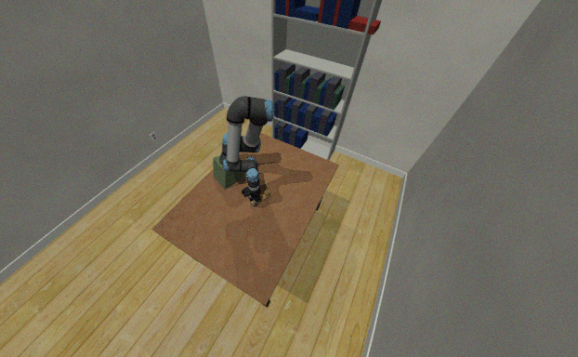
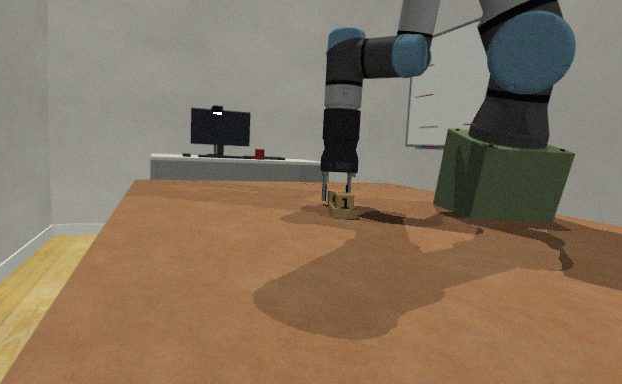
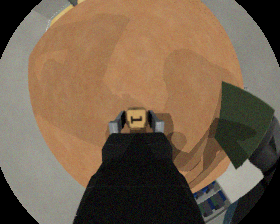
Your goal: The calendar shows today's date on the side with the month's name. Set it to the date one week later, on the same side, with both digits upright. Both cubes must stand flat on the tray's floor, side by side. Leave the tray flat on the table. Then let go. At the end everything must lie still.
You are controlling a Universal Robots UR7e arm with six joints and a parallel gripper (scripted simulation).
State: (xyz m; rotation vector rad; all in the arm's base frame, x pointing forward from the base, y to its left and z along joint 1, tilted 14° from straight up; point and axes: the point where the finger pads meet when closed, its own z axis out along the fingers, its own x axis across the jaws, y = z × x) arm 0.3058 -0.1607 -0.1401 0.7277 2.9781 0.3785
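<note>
My hand is 100 mm to the right of the wooden tray, 50 mm short of it and 20 mm above it.
</note>
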